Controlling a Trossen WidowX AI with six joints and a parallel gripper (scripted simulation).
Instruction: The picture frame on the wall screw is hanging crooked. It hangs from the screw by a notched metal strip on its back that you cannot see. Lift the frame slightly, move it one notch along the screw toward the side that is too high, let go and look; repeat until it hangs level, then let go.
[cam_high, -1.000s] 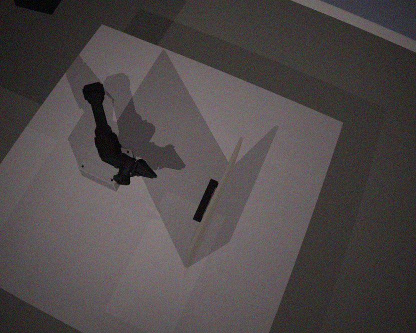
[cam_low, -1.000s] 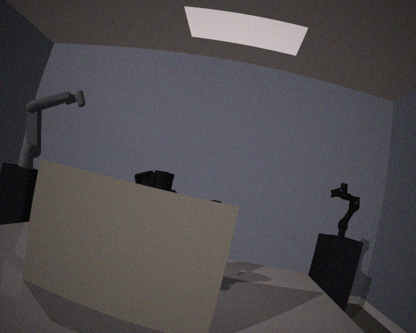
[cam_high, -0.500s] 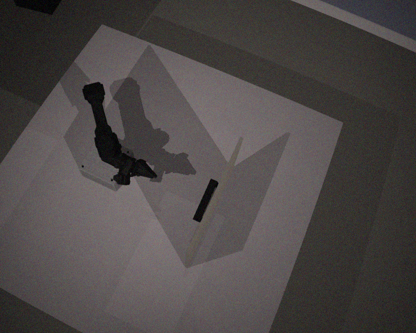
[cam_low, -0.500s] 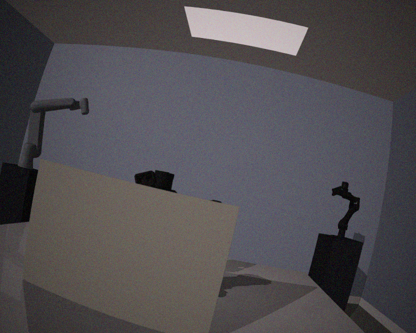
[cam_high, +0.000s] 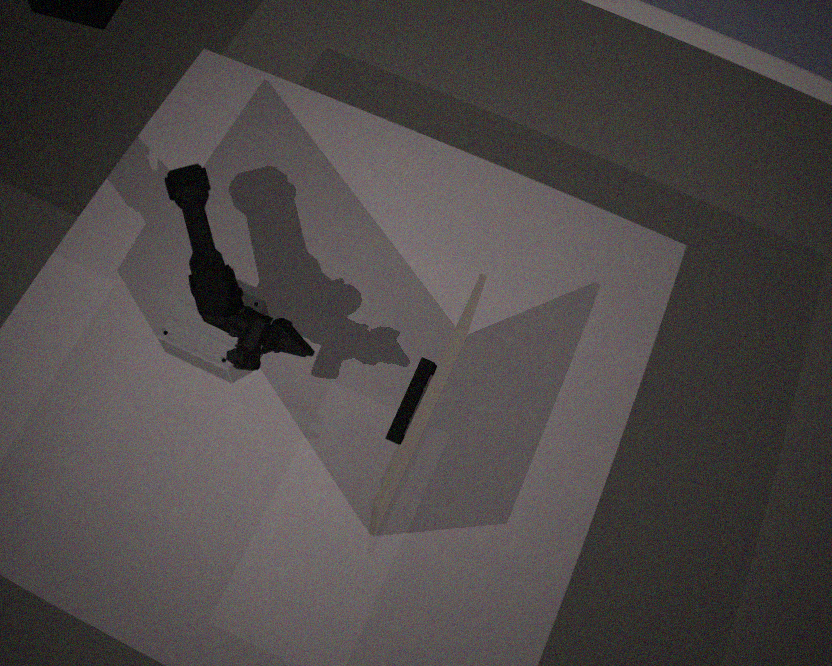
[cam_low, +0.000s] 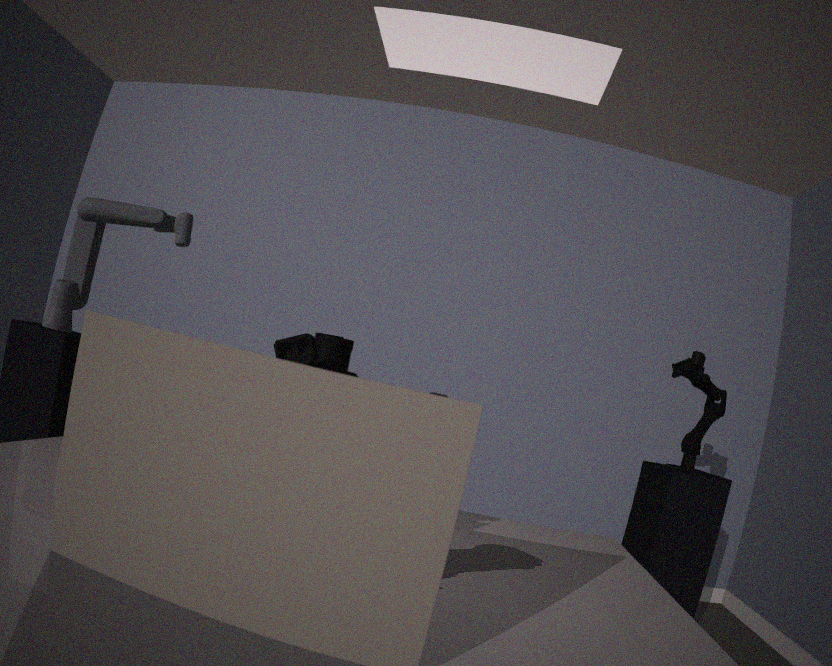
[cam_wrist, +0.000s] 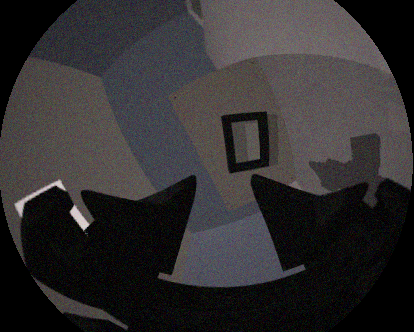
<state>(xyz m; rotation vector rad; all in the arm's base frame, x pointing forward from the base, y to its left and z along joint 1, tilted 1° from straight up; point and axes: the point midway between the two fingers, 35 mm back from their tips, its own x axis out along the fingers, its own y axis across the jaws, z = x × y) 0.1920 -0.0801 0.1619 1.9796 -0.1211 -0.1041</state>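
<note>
Right now the picture frame is 210 mm ahead of my gripper tip and 90 mm below it. Also, from my gripper tip: beige wall panel 220 mm ahead, 90 mm below.
</note>
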